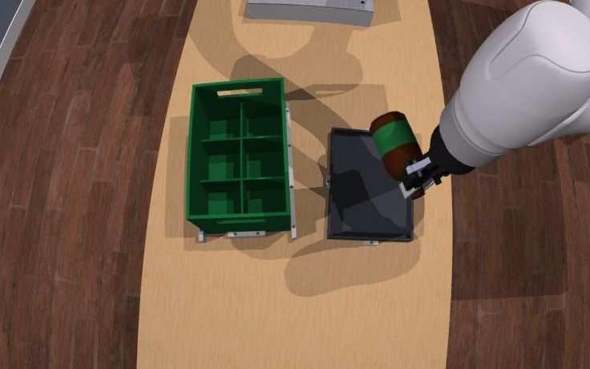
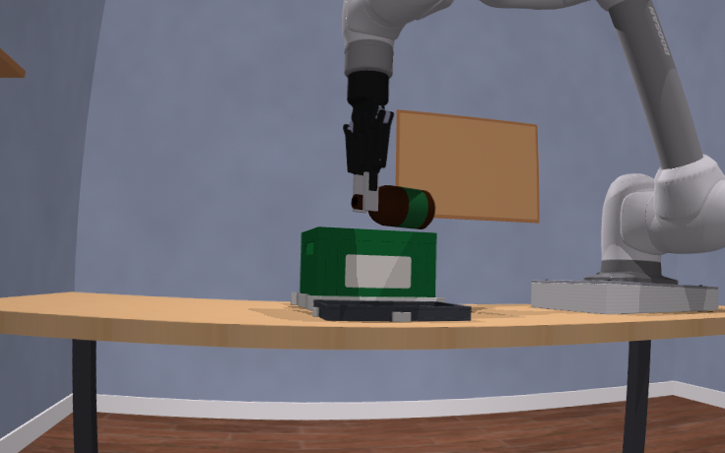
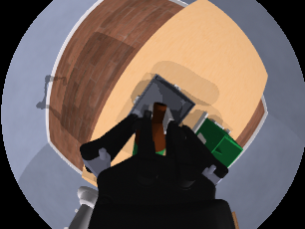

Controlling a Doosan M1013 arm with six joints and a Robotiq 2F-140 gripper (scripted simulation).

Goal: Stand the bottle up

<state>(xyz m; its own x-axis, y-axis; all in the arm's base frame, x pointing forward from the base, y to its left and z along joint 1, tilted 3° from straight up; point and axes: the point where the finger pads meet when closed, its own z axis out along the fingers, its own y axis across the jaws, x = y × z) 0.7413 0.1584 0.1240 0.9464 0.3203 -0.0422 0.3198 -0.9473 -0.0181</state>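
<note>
My hand is 5 cm past the brown bottle, 2 cm to the left of it and 2 cm above it. Round my hand: dark tray: 21 cm below, 6 cm behind, 4 cm to the right; then green crate: 32 cm to the right, 14 cm below, 9 cm behind.
</note>
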